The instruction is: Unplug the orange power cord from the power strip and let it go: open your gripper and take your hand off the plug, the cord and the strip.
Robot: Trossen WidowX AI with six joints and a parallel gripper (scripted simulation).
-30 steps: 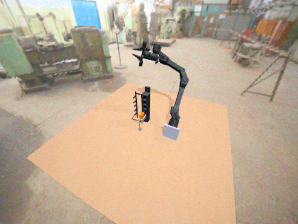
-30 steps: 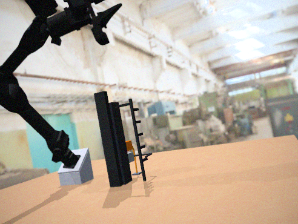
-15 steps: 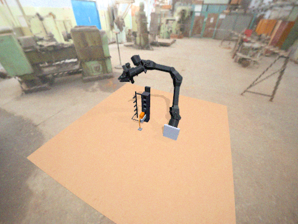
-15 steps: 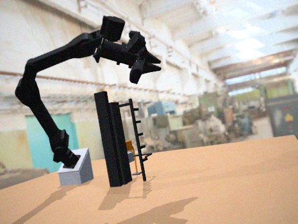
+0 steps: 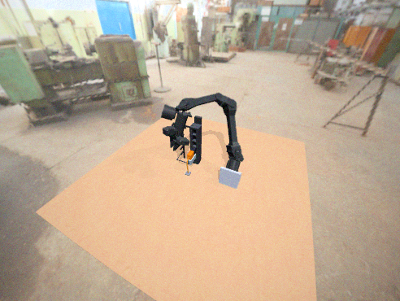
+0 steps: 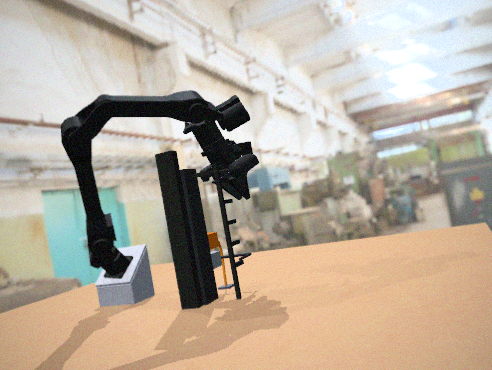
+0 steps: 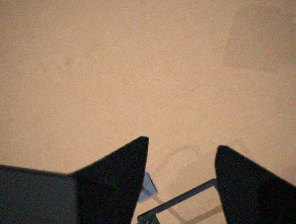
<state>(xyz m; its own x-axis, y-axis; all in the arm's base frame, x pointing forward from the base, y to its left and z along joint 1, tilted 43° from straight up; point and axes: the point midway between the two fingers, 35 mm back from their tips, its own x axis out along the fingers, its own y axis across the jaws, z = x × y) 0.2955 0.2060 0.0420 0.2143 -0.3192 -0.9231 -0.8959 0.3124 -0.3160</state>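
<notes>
Right now my gripper tip is 5 cm past the orange plug, 11 cm to the left of it and 7 cm above it.
</notes>
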